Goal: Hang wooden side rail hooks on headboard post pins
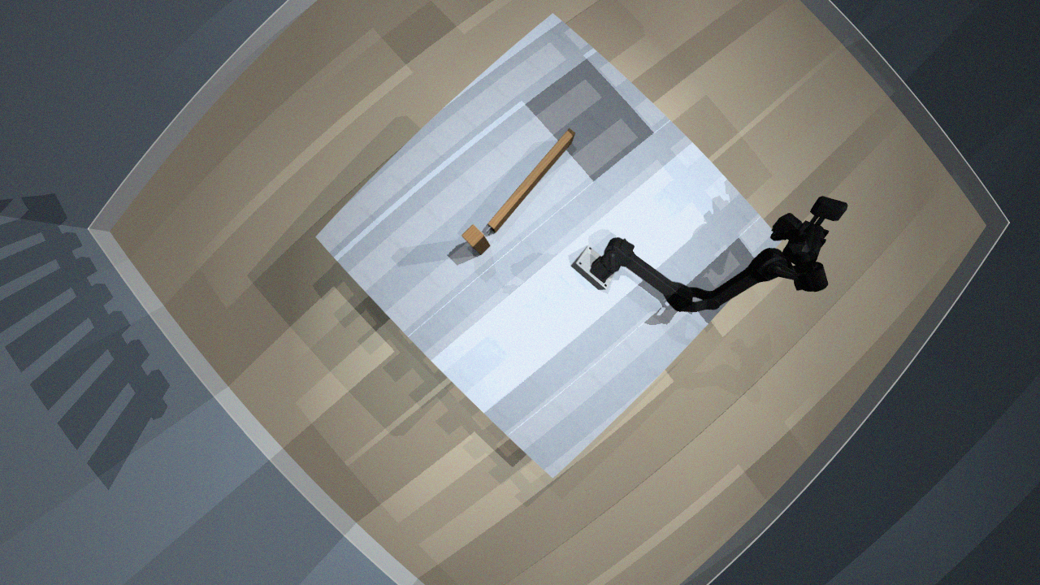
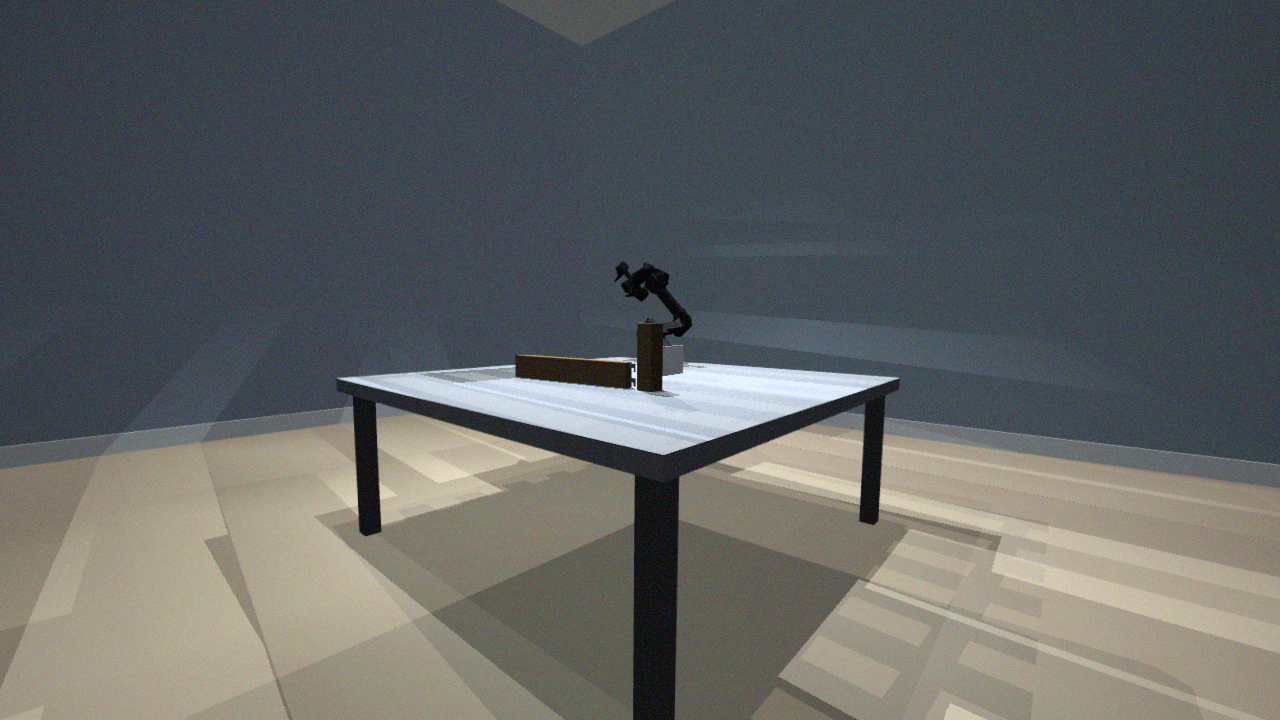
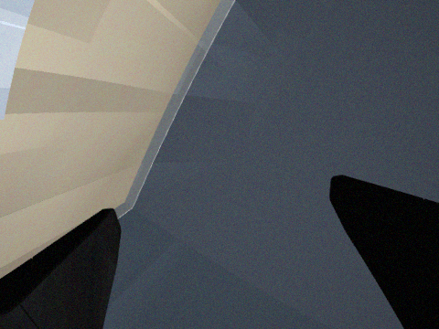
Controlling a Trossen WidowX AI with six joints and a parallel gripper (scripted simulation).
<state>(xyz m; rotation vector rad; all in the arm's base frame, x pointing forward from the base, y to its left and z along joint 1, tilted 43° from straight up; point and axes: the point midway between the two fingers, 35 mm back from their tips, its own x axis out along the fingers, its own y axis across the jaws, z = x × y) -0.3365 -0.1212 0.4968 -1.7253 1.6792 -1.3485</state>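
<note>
The headboard post lies 74 cm ahead of my gripper tip, 63 cm to the left of it and 24 cm below it.
</note>
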